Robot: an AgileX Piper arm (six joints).
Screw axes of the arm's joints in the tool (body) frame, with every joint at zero. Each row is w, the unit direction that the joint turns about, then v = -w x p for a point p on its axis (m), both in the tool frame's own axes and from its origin. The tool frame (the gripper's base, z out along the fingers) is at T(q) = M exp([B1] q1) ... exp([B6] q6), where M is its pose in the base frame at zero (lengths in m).
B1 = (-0.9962, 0, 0.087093, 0, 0.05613, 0)
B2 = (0, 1, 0, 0.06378, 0, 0.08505)
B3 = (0, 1, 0, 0.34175, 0, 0.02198)
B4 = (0, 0, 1, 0, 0, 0)
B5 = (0, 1, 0, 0.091, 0, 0)
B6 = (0, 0, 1, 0, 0, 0)
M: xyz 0.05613 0 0.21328 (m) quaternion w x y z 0.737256 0 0.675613 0
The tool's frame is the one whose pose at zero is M.
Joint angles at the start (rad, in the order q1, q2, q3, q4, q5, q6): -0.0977, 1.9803, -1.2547, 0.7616, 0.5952, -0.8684
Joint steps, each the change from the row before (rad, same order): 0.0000, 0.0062, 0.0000, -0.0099, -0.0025, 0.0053; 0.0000, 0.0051, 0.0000, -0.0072, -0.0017, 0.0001; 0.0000, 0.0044, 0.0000, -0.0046, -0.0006, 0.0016; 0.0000, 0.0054, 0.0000, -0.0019, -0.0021, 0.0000; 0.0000, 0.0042, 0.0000, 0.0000, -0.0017, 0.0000; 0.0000, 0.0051, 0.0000, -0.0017, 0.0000, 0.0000; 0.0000, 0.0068, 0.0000, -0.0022, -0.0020, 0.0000; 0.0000, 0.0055, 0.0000, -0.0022, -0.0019, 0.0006; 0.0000, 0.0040, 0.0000, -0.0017, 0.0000, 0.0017; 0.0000, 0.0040, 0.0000, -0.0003, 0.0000, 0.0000; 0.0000, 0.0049, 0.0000, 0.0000, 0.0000, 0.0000; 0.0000, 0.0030, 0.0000, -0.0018, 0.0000, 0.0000
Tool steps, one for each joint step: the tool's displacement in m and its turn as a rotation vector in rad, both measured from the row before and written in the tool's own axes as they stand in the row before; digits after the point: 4 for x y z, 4 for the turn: 0.0013, -0.0012, 0.0021, 0.0043, 0.0082, -0.0005; 0.0011, -0.0009, 0.0018, 0.0029, 0.0066, -0.0039; 0.0009, -0.0007, 0.0015, 0.0013, 0.0055, -0.0006; 0.0009, -0.0008, 0.0019, 0.0012, 0.0043, 0.0004; 0.0006, -0.0006, 0.0015, 0.0005, 0.0027, 0.0016; 0.0010, -0.0006, 0.0018, -0.0004, 0.0053, 0.0005; 0.0012, -0.0009, 0.0024, 0.0010, 0.0058, 0.0007; 0.0010, -0.0008, 0.0019, 0.0011, 0.0047, 0.0008; 0.0008, -0.0005, 0.0014, -0.0002, 0.0043, 0.0018; 0.0007, -0.0004, 0.0014, -0.0007, 0.0038, 0.0012; 0.0009, -0.0005, 0.0017, -0.0010, 0.0045, 0.0018; 0.0006, -0.0004, 0.0010, 0.0000, 0.0035, -0.0004
